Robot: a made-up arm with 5 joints.
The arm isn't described. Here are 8 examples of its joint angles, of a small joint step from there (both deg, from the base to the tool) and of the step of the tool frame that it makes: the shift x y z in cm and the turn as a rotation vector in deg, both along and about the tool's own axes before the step.
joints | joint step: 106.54 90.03 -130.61 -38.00 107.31 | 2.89 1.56 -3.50 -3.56 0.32
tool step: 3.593 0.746 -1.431 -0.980 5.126 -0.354
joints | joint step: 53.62 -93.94 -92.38 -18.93 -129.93 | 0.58 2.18 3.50 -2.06 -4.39
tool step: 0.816 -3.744 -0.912 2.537 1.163 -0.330
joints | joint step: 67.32 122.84 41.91 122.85 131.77 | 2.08 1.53 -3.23 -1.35 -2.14
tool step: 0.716 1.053 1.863 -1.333 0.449 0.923
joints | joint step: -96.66 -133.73 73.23 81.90 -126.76 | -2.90 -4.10 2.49 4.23 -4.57
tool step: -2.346 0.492 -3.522 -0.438 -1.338 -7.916
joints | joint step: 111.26 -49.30 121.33 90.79 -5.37 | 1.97 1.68 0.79 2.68 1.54
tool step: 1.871 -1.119 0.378 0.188 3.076 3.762
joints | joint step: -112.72 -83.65 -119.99 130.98 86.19 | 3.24 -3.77 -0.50 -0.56 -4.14
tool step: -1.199 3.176 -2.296 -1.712 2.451 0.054
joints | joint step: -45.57 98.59 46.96 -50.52 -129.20 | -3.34 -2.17 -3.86 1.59 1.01
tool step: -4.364 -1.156 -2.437 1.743 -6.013 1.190
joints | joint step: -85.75 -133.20 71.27 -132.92 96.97 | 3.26 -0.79 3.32 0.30 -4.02
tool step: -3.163 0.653 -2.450 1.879 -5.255 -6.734
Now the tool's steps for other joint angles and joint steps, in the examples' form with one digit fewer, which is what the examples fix.
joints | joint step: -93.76 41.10 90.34 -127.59 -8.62 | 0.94 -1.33 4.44 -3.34 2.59
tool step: -0.53 -1.66 0.52 4.21 -3.38 1.28
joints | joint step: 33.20 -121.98 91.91 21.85 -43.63 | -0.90 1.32 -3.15 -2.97 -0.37
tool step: -0.07 -1.86 -0.55 4.39 -0.98 -3.30
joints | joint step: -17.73 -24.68 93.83 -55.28 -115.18 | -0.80 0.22 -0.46 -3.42 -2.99
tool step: 0.81 -1.17 0.31 3.22 1.99 -3.01
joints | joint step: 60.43 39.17 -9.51 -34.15 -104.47 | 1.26 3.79 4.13 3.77 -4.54
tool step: -0.20 3.78 -1.84 -7.88 -0.31 -2.02
